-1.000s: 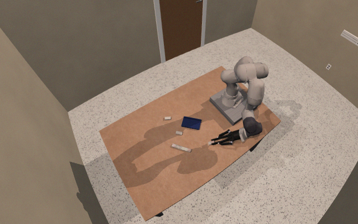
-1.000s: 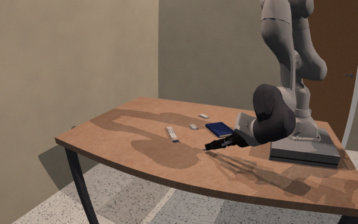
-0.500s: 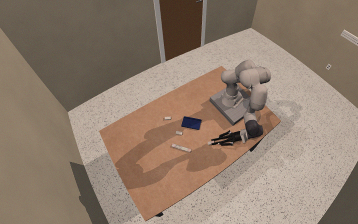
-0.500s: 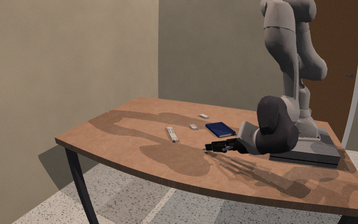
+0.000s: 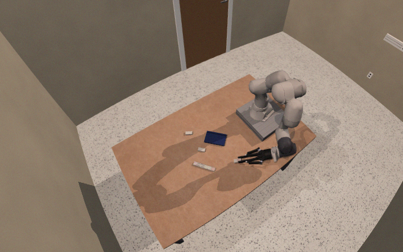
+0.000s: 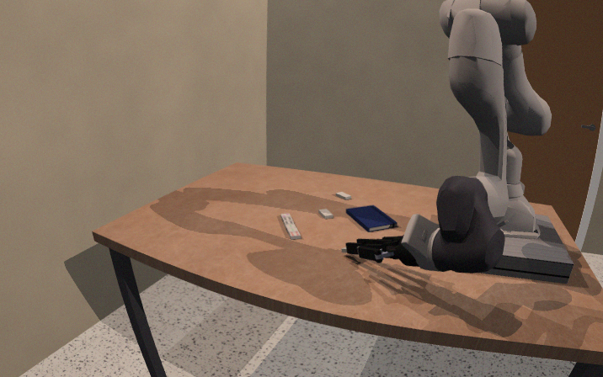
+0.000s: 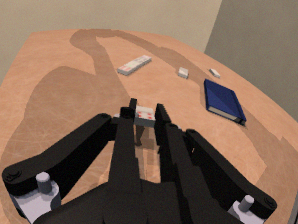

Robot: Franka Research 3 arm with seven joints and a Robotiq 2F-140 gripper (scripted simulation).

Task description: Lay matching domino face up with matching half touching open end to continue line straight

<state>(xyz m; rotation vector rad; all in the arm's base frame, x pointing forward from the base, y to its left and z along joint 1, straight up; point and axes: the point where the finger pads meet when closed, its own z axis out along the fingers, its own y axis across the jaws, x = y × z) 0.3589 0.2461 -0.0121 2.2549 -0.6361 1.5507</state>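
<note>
My gripper is now 30 mm short of the domino, 20 mm to the left of it and 20 mm above it. Also, from my hand: dark blue book 280 mm to the right, 50 mm ahead, 40 mm below.
</note>
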